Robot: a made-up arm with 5 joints.
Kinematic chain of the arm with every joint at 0, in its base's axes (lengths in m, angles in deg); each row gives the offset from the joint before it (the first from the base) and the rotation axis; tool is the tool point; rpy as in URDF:
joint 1: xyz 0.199 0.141 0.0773 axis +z
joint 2: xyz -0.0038 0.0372 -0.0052 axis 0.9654 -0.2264 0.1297
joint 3: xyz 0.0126 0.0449 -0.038 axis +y
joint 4: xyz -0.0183 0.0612 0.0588 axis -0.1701 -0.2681 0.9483
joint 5: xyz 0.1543 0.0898 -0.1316 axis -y
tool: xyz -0.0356 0.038 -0.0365 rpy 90 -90 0
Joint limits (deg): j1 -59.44..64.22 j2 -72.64..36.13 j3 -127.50..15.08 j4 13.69..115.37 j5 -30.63..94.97
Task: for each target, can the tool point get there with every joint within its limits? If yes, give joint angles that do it. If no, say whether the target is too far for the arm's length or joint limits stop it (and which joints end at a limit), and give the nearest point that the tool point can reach.
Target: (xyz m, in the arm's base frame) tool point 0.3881 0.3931 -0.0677
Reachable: yes | joints -10.90 -8.71 -31.01 23.01 20.74
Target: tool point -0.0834 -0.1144 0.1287
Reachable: no: joint limits stop it (at a limit: joint 1, joint 2, joint 3, joint 4, joint 5) | nearest point -0.0965 0.1510 0.0496 | short by 0.277 m
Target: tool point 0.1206 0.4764 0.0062
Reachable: yes | joints 8.14 26.34 -10.47 94.90 11.73
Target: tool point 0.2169 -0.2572 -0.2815
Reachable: no: too far | nearest point 0.1584 -0.0104 -0.2271 | short by 0.259 m
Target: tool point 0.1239 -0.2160 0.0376
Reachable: no: joint limits stop it (at a limit: joint 1, joint 2, joint 3, joint 4, joint 5) | nearest point 0.1257 0.0027 -0.1377 | short by 0.280 m
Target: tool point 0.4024 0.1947 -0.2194
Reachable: yes | joints -39.57 -42.97 -78.09 84.29 53.17
